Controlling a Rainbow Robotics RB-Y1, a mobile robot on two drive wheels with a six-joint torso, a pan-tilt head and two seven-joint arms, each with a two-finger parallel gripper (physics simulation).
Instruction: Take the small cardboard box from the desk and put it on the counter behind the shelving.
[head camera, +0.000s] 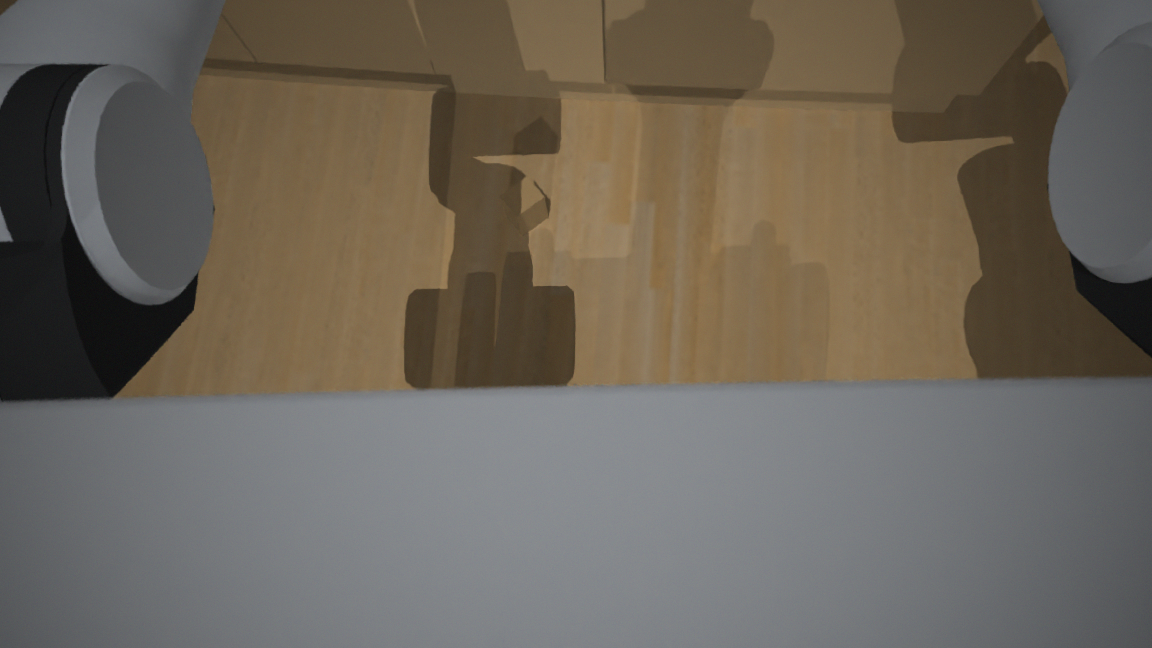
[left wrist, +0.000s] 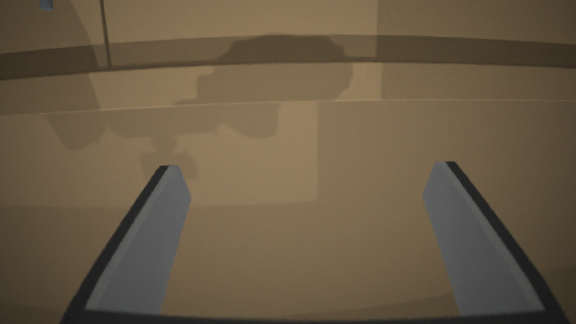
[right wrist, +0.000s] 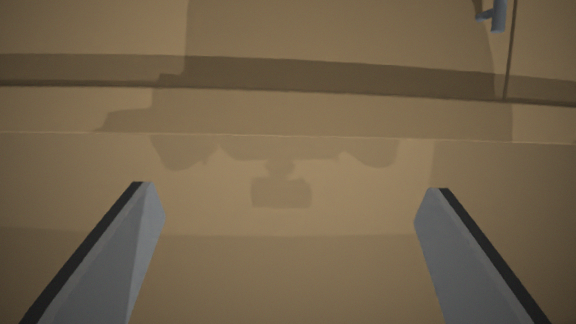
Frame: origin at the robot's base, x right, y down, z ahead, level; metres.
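Seen in the pictures: left gripper, between the fingertips: (left wrist: 305, 180); right gripper, between the fingertips: (right wrist: 289, 203).
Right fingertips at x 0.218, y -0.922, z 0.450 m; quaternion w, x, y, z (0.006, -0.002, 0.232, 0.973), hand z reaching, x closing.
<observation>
A point is followed by its place in that frame.
The small cardboard box, the desk and the shelving do not show in these views. A plain tan surface with a front edge, like a counter top (left wrist: 280, 250) {x -0.132, y -1.493, z 1.247 m} (right wrist: 290, 275), fills the lower part of both wrist views, with tan cabinet fronts beyond its edge. My left gripper (left wrist: 305, 180) {x -0.217, y -0.930, z 0.454 m} is open and empty over this surface. My right gripper (right wrist: 289, 203) {x 0.218, y -0.922, z 0.450 m} is open and empty over it too. Neither gripper shows in the head camera view, where parts of both arms stand at the left and right edges.
In the head camera view, my grey body (head camera: 563, 515) {x -0.006, y -1.342, z -0.133 m} covers the lower part, the wooden floor (head camera: 322, 241) {x -0.533, y -0.001, z 0.430 m} lies in front of it, and tan cabinet fronts (head camera: 555, 40) {x -0.086, y -0.267, z 0.648 m} stand at the top. A cabinet handle (right wrist: 499, 17) {x 0.033, y -0.797, z 0.605 m} shows at the upper right of the right wrist view. Shadows of the robot cross these surfaces.
</observation>
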